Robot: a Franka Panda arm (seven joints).
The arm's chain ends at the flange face. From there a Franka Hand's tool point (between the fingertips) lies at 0.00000 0.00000 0.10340 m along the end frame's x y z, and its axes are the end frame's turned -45 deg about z.
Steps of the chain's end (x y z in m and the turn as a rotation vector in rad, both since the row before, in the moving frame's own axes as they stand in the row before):
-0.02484, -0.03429, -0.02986, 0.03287, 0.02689, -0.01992
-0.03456, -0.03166, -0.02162, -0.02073, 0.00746, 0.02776
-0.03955, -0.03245, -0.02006, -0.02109, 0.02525, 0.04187
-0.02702, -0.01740, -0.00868, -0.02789, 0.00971, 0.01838
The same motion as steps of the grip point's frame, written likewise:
0.01105, -0.04229, -0.02995, 0.00423, 0.04226, -0.01992
-0.00305, -0.04478, -0.02165, -0.01993, -0.00938, 0.02776
-0.00479, -0.04752, -0.02012, -0.03277, 0.00294, 0.04187
-0.00816, -0.02867, -0.00873, -0.02659, -0.01286, 0.01838

